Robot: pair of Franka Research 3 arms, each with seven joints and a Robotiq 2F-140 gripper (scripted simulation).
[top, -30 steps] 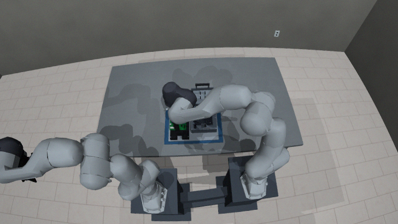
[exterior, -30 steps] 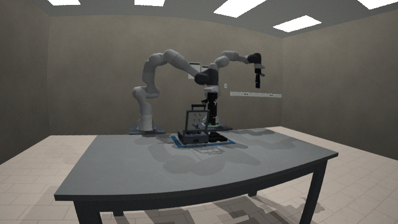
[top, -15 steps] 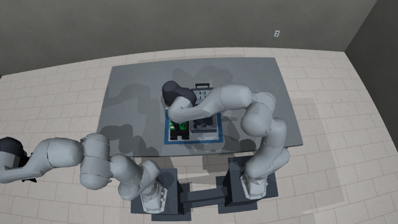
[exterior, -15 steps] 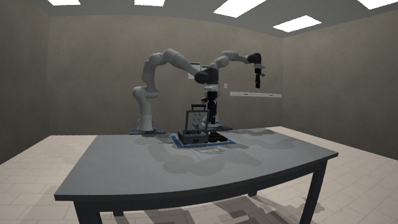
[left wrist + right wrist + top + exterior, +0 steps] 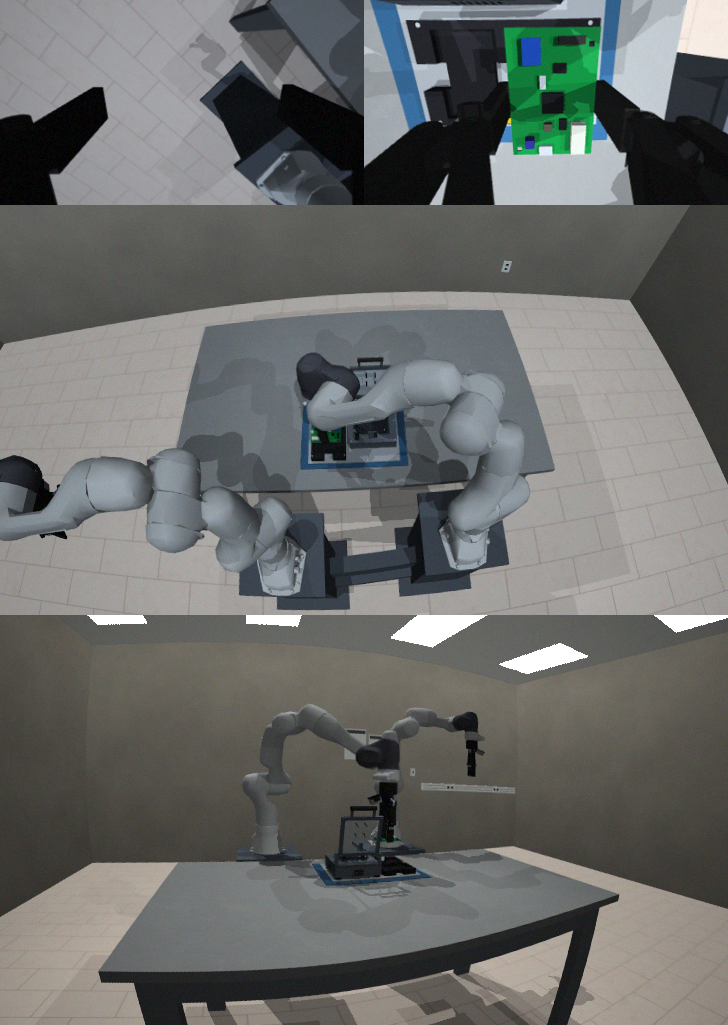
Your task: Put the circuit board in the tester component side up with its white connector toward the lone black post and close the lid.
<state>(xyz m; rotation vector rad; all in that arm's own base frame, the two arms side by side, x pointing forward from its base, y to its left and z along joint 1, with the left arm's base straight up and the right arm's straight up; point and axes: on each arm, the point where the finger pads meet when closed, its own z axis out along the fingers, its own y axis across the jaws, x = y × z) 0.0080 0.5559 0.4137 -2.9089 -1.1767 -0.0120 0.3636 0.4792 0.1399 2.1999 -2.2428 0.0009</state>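
Observation:
The green circuit board is 2 cm below my right hand. The rest, counted from my right hand: clear lid (17 cm ahead, 19 cm to the right, 4 cm above); nest (5 cm ahead, 17 cm to the right, 7 cm below); black tray (5 cm ahead, 12 cm below).

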